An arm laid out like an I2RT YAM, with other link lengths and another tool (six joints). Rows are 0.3 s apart.
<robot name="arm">
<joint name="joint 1" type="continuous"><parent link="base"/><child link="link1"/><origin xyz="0 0 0.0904" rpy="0 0 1.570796"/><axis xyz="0 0 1"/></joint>
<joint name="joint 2" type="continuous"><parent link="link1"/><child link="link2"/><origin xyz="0.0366 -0.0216 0.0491" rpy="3.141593 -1.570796 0"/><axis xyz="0 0 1"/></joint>
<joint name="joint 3" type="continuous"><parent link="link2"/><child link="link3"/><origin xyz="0 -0.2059 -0.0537" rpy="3.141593 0 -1.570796"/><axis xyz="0 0 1"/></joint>
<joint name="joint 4" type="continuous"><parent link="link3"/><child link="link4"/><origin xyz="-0.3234 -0.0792 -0.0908" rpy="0 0 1.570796"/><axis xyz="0 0 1"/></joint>
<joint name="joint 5" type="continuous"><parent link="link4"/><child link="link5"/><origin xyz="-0.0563 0.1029 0.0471" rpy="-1.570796 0 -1.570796"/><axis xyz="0 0 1"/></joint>
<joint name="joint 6" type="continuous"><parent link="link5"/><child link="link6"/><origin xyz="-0.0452 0 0.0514" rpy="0 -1.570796 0"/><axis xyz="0 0 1"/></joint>
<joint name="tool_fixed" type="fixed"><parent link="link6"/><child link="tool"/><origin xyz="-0.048 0.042 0.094" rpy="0 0.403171 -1.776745"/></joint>
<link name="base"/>
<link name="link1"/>
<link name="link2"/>
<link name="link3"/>
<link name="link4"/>
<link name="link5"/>
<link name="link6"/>
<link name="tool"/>
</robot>
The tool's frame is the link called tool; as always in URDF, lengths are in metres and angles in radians. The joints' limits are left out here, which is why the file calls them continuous.
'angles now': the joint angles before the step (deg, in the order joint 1, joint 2, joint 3, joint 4, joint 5, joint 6). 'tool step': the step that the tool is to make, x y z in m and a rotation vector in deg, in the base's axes. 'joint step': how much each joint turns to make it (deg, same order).
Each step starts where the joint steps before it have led.
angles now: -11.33 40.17 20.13 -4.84 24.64 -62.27
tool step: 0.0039 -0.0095 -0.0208 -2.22 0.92 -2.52
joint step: 0.09 4.90 -0.86 5.81 3.36 -1.16
